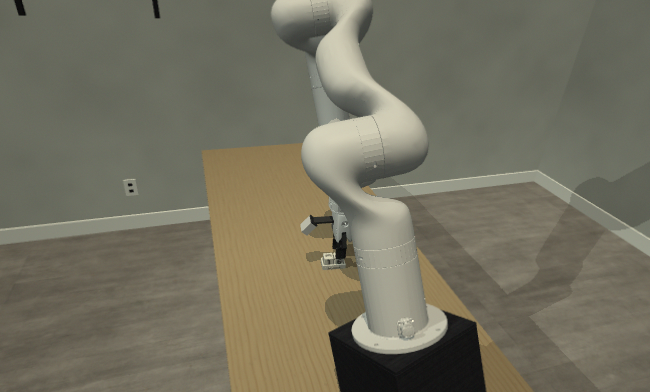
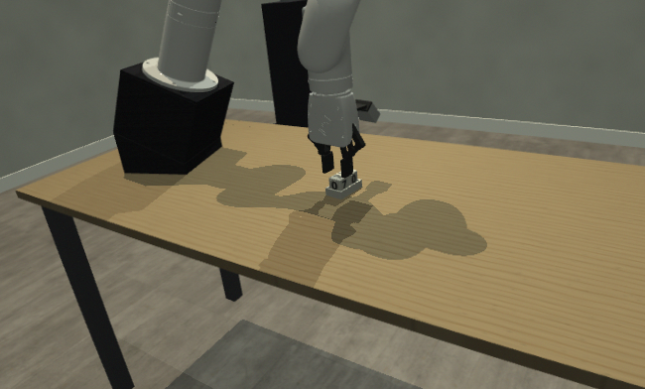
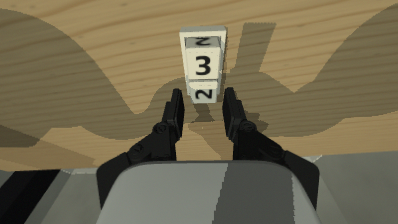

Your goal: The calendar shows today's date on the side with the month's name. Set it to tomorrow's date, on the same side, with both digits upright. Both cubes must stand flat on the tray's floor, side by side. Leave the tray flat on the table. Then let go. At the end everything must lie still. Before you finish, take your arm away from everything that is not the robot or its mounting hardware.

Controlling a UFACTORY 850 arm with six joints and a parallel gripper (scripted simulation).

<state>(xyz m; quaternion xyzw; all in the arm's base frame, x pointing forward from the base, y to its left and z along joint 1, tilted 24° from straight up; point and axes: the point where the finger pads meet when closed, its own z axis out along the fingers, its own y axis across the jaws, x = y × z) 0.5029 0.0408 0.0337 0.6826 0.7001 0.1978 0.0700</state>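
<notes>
The small calendar tray lies 20 mm to the left of my hand and 60 mm below it.
</notes>
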